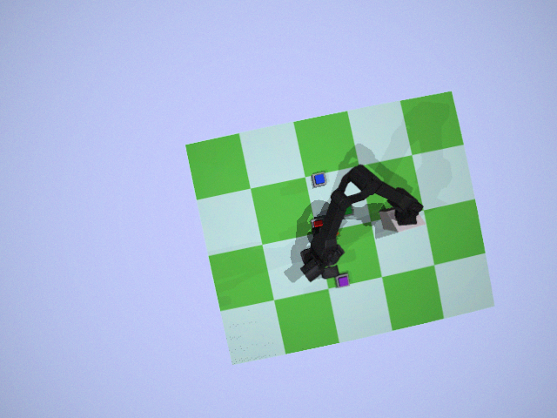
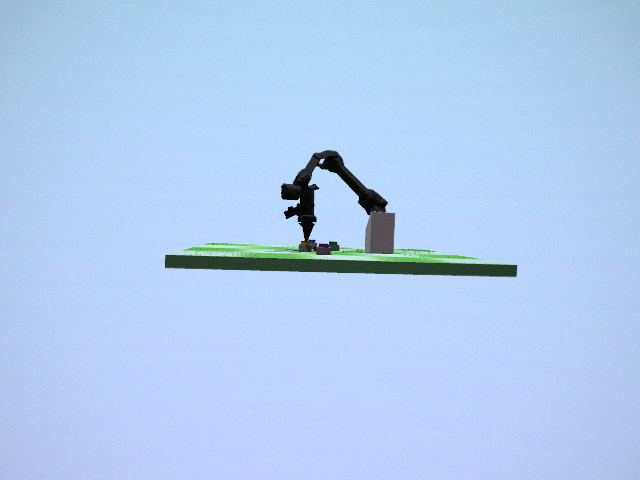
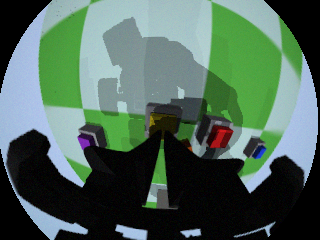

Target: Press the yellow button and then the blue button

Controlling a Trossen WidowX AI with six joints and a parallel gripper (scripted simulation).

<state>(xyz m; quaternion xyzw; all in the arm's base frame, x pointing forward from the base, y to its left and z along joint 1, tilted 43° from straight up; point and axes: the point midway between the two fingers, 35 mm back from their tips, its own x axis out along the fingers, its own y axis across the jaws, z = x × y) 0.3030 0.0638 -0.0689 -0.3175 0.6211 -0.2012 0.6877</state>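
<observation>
My gripper tip is now 1 cm above the yellow button. Also, from my gripper tip: red button (9 cm to the right, 1 cm below, 1 cm ahead); then purple button (13 cm to the left, 7 cm behind, 1 cm below); then orange block (5 cm to the right, 5 cm behind, 3 cm below).
</observation>
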